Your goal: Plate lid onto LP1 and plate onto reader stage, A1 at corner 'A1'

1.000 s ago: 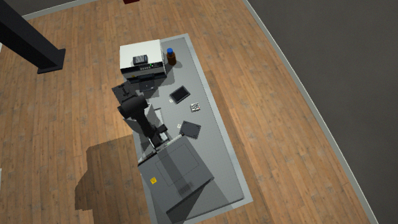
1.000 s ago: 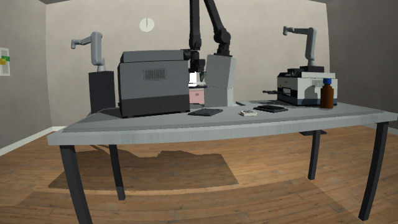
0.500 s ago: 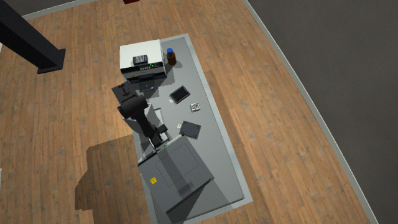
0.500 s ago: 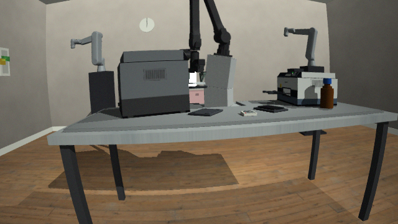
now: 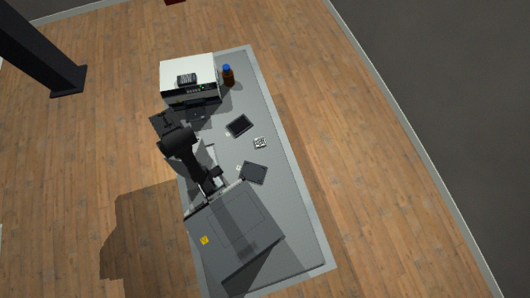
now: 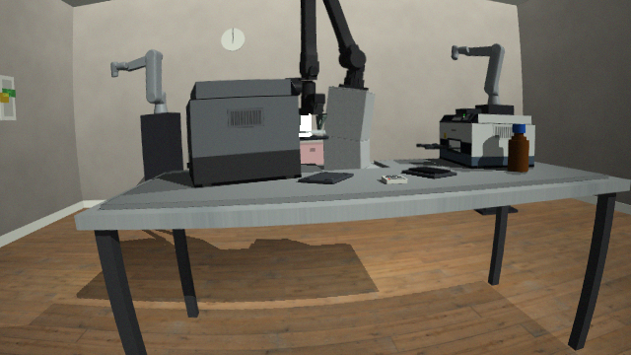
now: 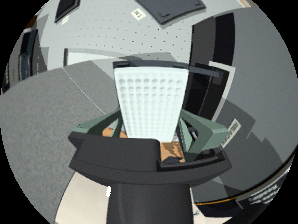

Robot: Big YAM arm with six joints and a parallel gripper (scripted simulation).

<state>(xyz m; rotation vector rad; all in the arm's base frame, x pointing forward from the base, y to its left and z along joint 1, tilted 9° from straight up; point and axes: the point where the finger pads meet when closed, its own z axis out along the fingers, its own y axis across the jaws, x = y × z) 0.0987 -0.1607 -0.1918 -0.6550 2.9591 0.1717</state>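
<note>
The lidded plate is right at my hand. Also, from my hand: brown capped bottle: 810 mm to the left, 200 mm ahead, 30 mm below.
</note>
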